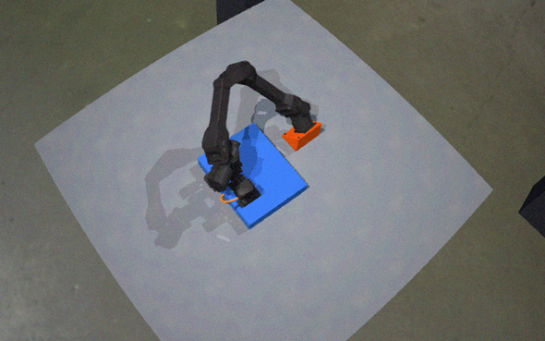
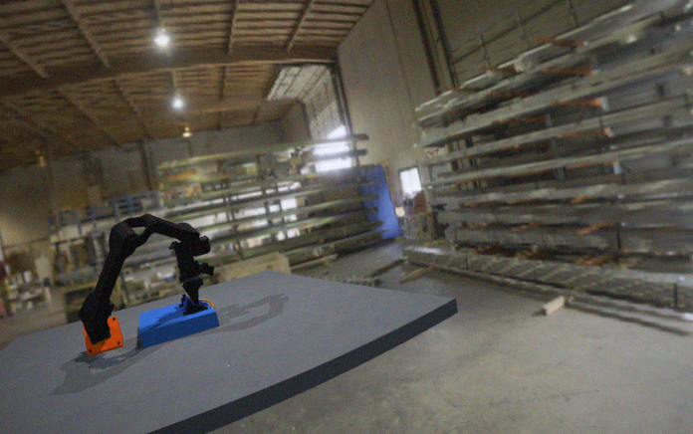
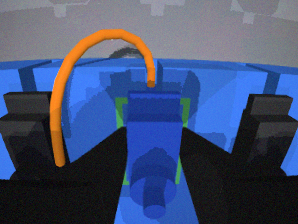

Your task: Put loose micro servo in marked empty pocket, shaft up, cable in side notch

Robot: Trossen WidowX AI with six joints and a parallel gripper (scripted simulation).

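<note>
The blue deck is 12 cm behind my gripper tip, 3 cm below it and 2 cm to the left of it.
</note>
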